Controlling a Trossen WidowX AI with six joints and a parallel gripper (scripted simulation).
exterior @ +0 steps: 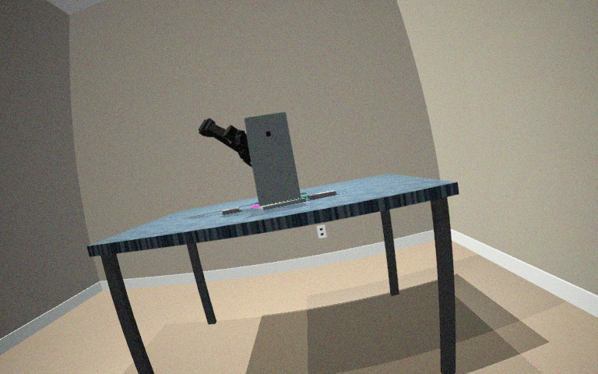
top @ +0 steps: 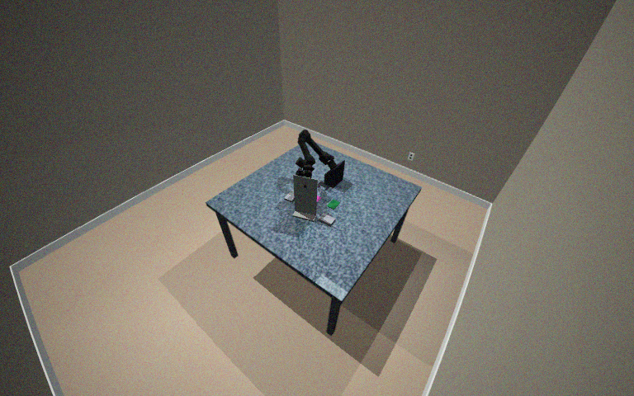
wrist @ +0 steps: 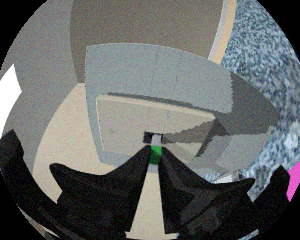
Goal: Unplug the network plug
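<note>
The magenta patch lies 27 cm below my gripper tip, 15 cm behind it and 5 cm to the right of it. Also, from my gripper tip: network plug right at my gripper tip; grey upright panel 11 cm below, 3 cm ahead, 1 cm to the left.
</note>
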